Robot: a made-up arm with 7 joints. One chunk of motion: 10 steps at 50 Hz.
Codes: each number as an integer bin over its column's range. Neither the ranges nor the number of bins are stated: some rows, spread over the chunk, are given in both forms.
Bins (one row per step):
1: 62 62 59 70 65 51
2: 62 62 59 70 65 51
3: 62 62 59 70 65 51
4: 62 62 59 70 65 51
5: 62 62 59 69 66 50
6: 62 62 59 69 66 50
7: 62 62 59 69 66 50
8: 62 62 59 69 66 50
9: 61 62 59 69 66 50
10: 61 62 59 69 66 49
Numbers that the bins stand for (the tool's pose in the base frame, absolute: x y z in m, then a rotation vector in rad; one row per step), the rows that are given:
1: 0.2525 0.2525 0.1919 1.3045 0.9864 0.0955
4: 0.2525 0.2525 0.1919 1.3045 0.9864 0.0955
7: 0.2525 0.2525 0.1919 1.2409 1.0500 0.0318
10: 0.2323 0.2525 0.1919 1.2409 1.0500 -0.0318
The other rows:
2: 0.2525 0.2525 0.1919 1.3045 0.9864 0.0955
3: 0.2525 0.2525 0.1919 1.3045 0.9864 0.0955
5: 0.2525 0.2525 0.1919 1.2409 1.0500 0.0318
6: 0.2525 0.2525 0.1919 1.2409 1.0500 0.0318
8: 0.2525 0.2525 0.1919 1.2409 1.0500 0.0318
9: 0.2323 0.2525 0.1919 1.2409 1.0500 0.0318

